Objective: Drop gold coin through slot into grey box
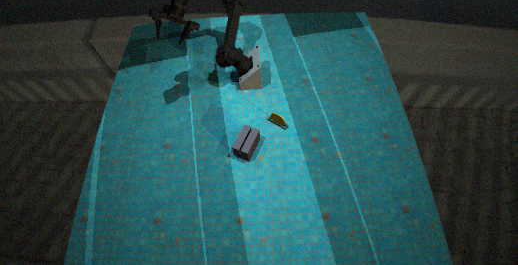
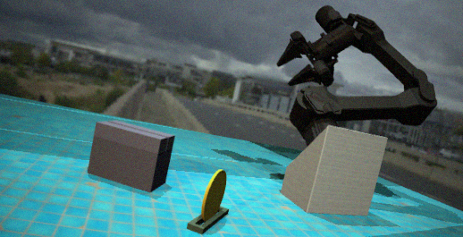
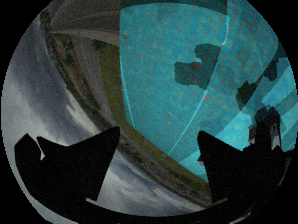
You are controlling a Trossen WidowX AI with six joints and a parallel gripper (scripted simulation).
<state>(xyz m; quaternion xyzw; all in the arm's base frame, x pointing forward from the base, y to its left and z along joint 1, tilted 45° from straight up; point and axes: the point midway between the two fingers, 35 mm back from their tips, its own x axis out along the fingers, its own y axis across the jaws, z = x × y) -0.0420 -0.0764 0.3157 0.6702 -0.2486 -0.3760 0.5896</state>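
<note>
Right now my gripper tip is 40 cm to the right of the gold coin, 26 cm short of it and 20 cm above it.
</note>
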